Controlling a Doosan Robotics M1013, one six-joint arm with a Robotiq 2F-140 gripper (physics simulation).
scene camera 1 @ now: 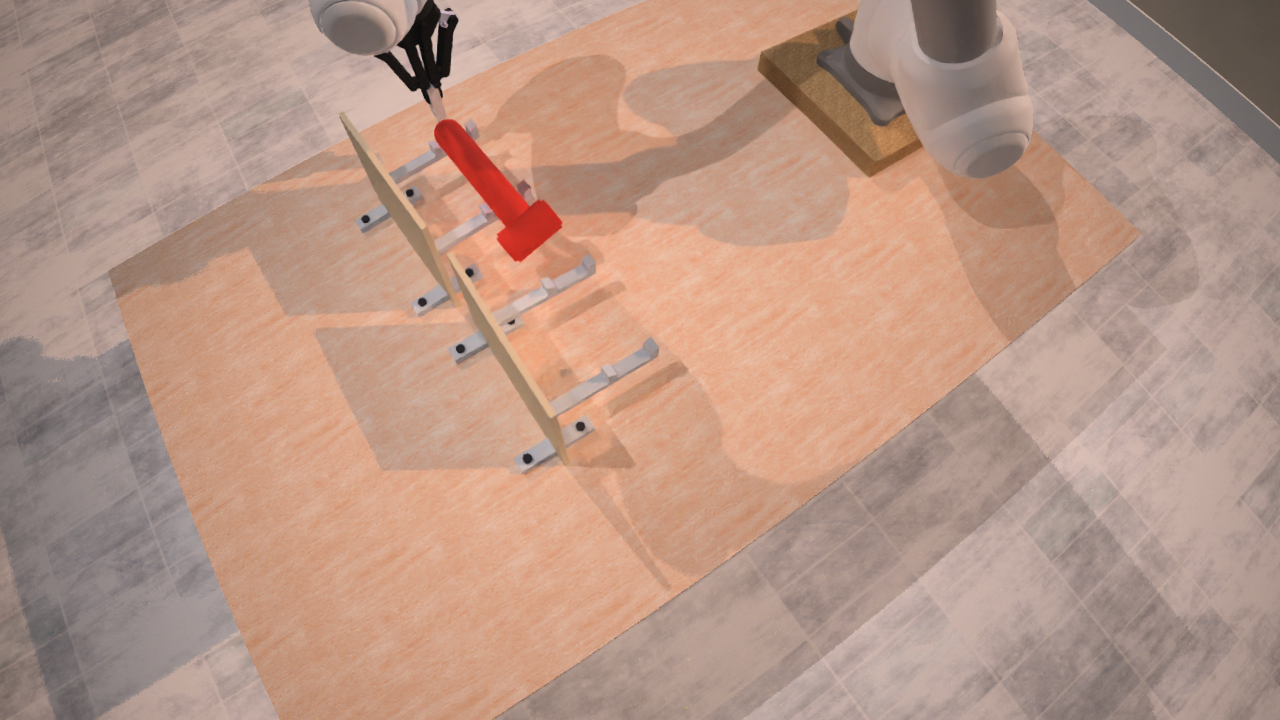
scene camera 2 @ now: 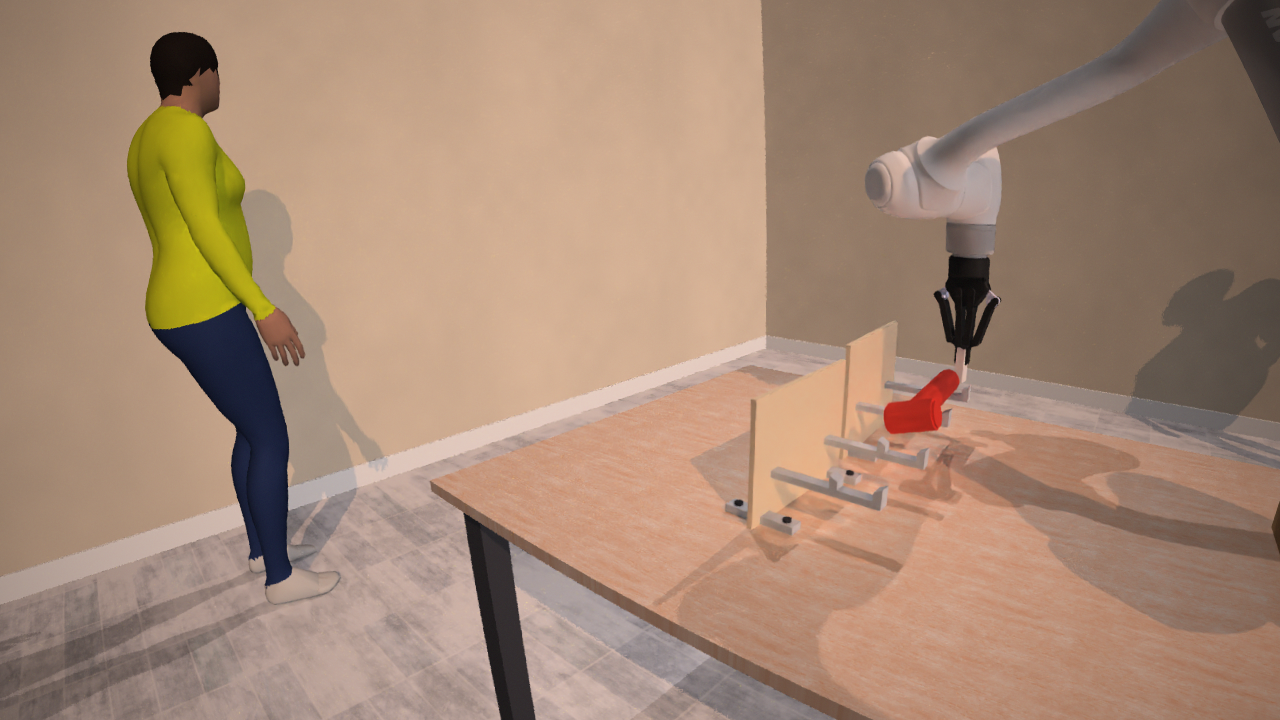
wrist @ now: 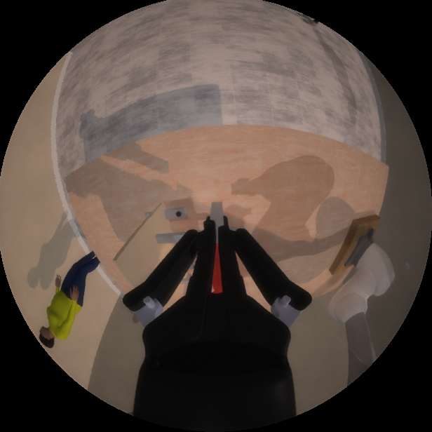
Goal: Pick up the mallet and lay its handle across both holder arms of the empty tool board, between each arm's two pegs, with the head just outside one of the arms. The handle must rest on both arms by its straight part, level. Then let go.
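Frame: origin at the arm's base, x back, y right, z up, level; centimetres.
Seen in the pictures: gripper, fingertip midpoint: [scene camera 1: 439, 114] [scene camera 2: 959, 381]; arm's base, link origin: [scene camera 1: 884, 76].
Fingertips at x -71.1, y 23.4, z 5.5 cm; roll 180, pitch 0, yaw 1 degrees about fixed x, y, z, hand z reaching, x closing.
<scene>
Pixels of each thing's middle, then the offset from my fingertips to it. Level surfaces: height alone.
- red mallet, body centre: [scene camera 1: 487, 180] [scene camera 2: 931, 397] dx +0.9, dy -16.8, dz +1.2 cm
- far tool board, body centre: [scene camera 1: 433, 191] [scene camera 2: 900, 390] dx -6.3, dy -13.8, dz +0.3 cm
- empty tool board, body centre: [scene camera 1: 548, 340] [scene camera 2: 834, 447] dx -2.8, dy -42.5, dz -0.4 cm
- wooden table, surface height: dz -9.6 cm
The red mallet [scene camera 1: 486, 181] [scene camera 2: 913, 415] lies across the two arms of the far tool board [scene camera 1: 393, 201] [scene camera 2: 870, 376], its head outside the arm nearer the other board. Part of its red handle [wrist: 217, 272] shows between the finger linkages in the wrist view. My gripper [scene camera 1: 436, 105] [scene camera 2: 961, 362] [wrist: 216, 209] is shut and empty, pointing down at the handle's free end; whether the tips touch it I cannot tell. The empty tool board [scene camera 1: 510, 356] [scene camera 2: 801, 438] stands beside the far one, its arms [scene camera 1: 581, 394] [scene camera 2: 810, 485] holding no tool.
Both boards stand upright on bolted feet on the wooden table [scene camera 1: 358, 555] [scene camera 2: 626, 555]. Their arms stick out toward the robot base's side, with upright pegs. The robot base stands on a wooden block [scene camera 1: 805, 98] [wrist: 345, 245]. A person in yellow [scene camera 2: 192, 214] [wrist: 62, 315] stands beyond the table.
</scene>
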